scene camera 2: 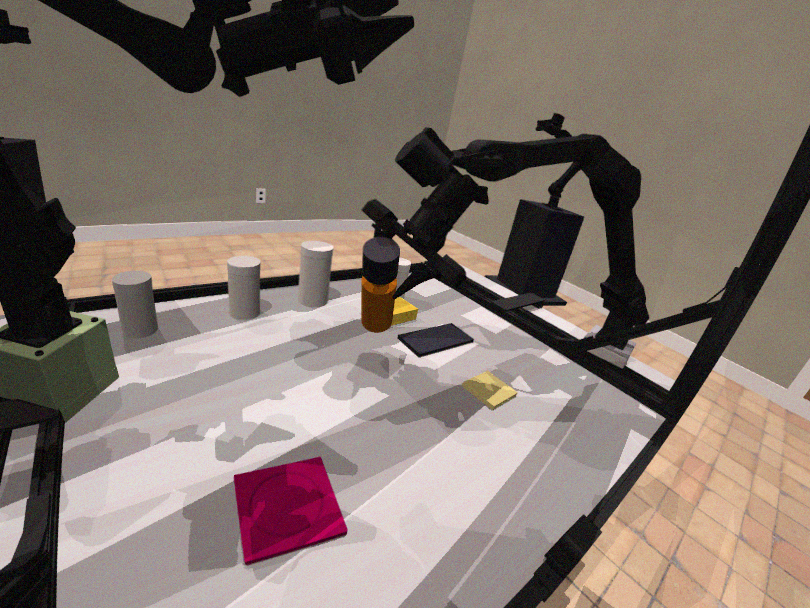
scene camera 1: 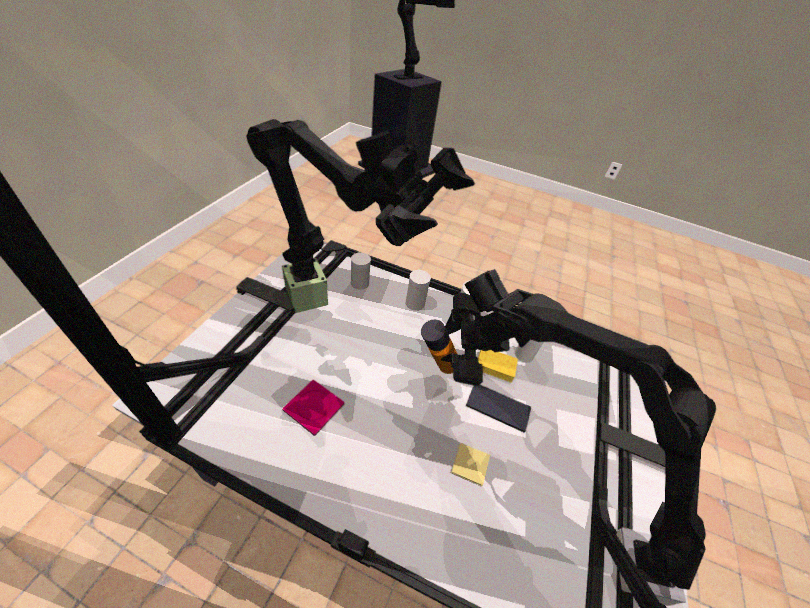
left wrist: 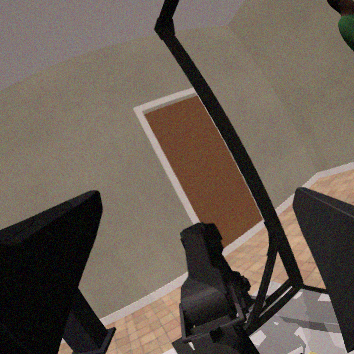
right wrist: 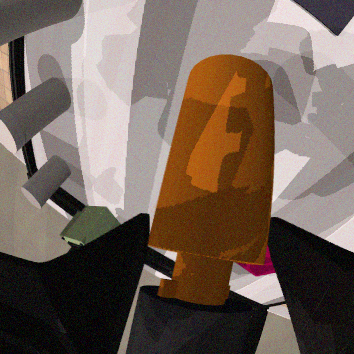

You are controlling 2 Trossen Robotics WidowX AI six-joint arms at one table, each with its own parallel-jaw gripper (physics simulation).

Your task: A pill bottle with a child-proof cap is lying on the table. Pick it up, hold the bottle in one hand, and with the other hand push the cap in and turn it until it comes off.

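Observation:
The pill bottle has an orange body (scene camera 1: 445,359) (scene camera 2: 377,310) (right wrist: 215,165) and a dark cap (scene camera 1: 433,331) (scene camera 2: 380,260) (right wrist: 195,322). It stands near upright, cap up, beside the yellow block; whether its base touches the table is unclear. My right gripper (scene camera 1: 454,350) (scene camera 2: 387,287) (right wrist: 210,225) is shut on the bottle's body from the side, with the cap on the bottle. One right finger is mostly hidden behind the bottle in scene camera 2. My left gripper (scene camera 1: 452,203) (scene camera 2: 404,11) (left wrist: 200,199) is wide open and empty, high above the table and away from the cap.
Grey cylinders (scene camera 1: 418,289) (scene camera 2: 315,274) stand along the back edge. A yellow block (scene camera 1: 498,365) (scene camera 2: 404,312) and a dark slab (scene camera 1: 498,407) (scene camera 2: 435,339) lie near the bottle. A pale yellow pad (scene camera 1: 471,463) (scene camera 2: 490,390) and a magenta square (scene camera 1: 314,407) (scene camera 2: 287,510) lie nearer the front.

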